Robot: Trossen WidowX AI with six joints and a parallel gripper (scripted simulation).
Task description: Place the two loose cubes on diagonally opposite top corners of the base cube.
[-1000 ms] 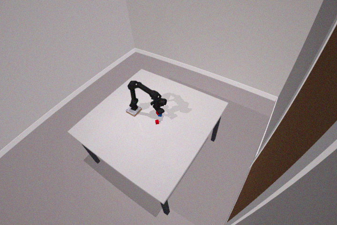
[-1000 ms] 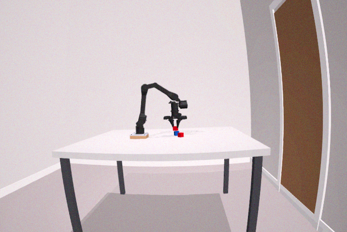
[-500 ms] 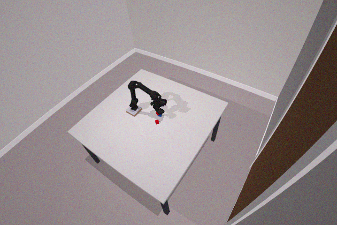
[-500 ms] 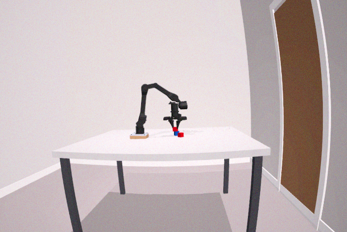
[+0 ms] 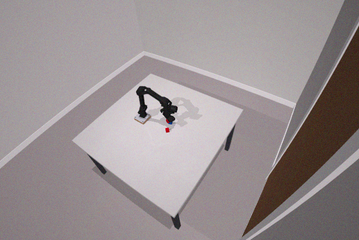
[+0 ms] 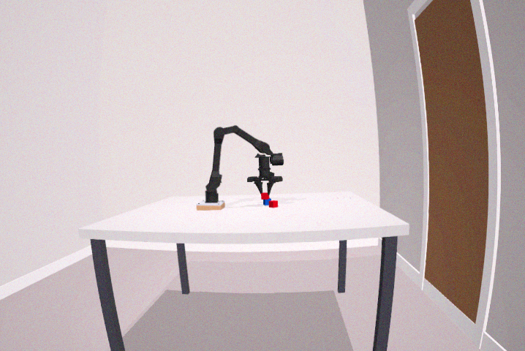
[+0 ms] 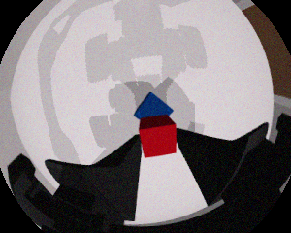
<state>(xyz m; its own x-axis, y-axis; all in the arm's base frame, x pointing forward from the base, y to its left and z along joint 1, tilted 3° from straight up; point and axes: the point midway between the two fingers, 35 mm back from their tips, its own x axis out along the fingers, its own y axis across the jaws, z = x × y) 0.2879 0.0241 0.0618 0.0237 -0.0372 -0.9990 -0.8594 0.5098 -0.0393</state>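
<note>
Right now my gripper tip is 40 mm above the blue cube, 20 mm to the right of it and 10 mm short of it.
</note>
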